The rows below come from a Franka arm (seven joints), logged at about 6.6 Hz.
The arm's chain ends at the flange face. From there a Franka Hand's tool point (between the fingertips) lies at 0.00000 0.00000 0.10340 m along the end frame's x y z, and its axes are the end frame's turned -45 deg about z.
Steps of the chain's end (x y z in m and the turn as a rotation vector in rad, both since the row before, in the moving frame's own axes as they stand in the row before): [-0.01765 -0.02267 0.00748 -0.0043 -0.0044 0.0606]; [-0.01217 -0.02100 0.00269 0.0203 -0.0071 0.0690]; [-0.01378 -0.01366 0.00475 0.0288 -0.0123 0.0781]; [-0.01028 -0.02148 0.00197 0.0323 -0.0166 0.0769]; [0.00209 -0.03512 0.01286 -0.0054 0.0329 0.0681]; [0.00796 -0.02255 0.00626 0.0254 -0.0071 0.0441]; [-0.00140 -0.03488 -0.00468 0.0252 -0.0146 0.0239]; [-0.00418 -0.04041 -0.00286 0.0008 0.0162 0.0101]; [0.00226 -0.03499 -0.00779 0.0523 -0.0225 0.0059]
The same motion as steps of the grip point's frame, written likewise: [0.00291 -0.02854 0.00748 0.0001 -0.0062 0.0606]; [0.00728 -0.02542 0.00267 0.0194 0.0093 0.0690]; [0.00124 -0.02236 0.00470 0.0291 0.0117 0.0781]; [0.00920 -0.02598 0.00190 0.0346 0.0111 0.0769]; [0.02822 -0.02049 0.01280 -0.0271 0.0194 0.0681]; [0.02296 -0.01266 0.00622 0.0230 0.0129 0.0441]; [0.02448 -0.02855 -0.00472 0.0281 0.0075 0.0239]; [0.02686 -0.03040 -0.00287 -0.0109 0.0120 0.0101]; [0.02853 -0.02860 -0.00796 0.0529 0.0211 0.0059]
